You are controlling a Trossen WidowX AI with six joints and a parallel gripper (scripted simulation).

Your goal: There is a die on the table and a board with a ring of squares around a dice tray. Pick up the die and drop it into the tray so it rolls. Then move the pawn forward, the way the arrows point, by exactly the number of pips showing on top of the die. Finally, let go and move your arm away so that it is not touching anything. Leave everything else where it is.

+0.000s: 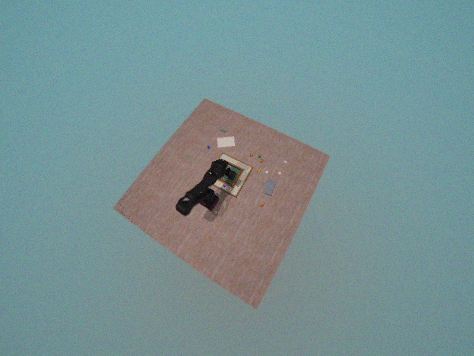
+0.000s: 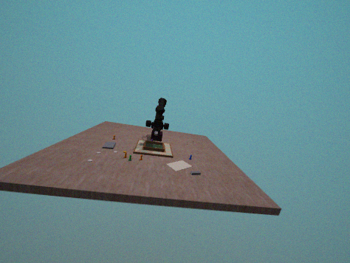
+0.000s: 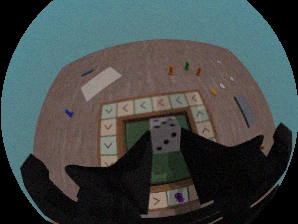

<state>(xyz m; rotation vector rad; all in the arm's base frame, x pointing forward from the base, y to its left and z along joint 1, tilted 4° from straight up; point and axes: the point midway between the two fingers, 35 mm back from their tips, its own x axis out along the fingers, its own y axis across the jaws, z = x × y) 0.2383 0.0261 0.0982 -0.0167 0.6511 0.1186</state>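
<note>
The white die is right at my gripper tip. From my gripper tip the other things lie so: green pawn: 270 mm ahead, 110 mm below, 100 mm to the right; then purple pawn: 110 mm behind, 100 mm below, 40 mm to the right; then green dice tray: 120 mm below.
</note>
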